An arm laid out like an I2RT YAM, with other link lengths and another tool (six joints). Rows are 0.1 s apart.
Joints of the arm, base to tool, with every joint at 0 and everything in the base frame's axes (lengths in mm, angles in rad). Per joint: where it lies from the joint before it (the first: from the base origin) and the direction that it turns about. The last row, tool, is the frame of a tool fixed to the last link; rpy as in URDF.
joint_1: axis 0 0 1 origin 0.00 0.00 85.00
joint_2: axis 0 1 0 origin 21.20 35.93 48.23
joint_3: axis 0 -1 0 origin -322.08 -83.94 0.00
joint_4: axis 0 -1 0 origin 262.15 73.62 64.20
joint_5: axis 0 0 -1 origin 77.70 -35.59 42.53
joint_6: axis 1 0 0 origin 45.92 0.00 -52.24
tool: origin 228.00 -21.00 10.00 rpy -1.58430 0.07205 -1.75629
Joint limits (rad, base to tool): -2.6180..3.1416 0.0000..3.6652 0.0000..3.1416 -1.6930..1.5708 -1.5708..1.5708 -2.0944..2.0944
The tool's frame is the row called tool.
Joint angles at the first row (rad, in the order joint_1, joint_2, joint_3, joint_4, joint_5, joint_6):
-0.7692 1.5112 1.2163 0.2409 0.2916 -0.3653
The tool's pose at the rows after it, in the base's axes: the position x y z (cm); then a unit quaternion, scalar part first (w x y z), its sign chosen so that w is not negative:
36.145 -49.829 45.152 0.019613 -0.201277 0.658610 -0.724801
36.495 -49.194 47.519 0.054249 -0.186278 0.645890 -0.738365
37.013 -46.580 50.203 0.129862 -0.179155 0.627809 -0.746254
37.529 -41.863 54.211 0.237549 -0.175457 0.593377 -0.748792
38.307 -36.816 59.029 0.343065 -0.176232 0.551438 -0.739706
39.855 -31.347 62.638 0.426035 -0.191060 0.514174 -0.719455
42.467 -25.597 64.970 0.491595 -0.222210 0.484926 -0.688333
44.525 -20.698 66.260 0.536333 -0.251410 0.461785 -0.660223
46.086 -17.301 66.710 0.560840 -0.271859 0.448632 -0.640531
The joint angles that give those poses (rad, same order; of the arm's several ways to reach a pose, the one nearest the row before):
-0.7696 1.5112 1.2316 0.2813 0.2993 -0.3481
-0.7730 1.4986 1.2385 0.3191 0.2619 -0.3100
-0.7826 1.4384 1.2015 0.3645 0.1513 -0.2237
-0.7876 1.3491 1.1469 0.4381 -0.0017 -0.0978
-0.7773 1.2919 1.1446 0.5038 -0.1368 0.0360
-0.7219 1.2591 1.1591 0.5465 -0.2195 0.1268
-0.6311 1.2545 1.1973 0.5503 -0.2790 0.1734
-0.5461 1.2583 1.2263 0.5491 -0.3184 0.1917
-0.4763 1.2675 1.2465 0.5415 -0.3302 0.1894

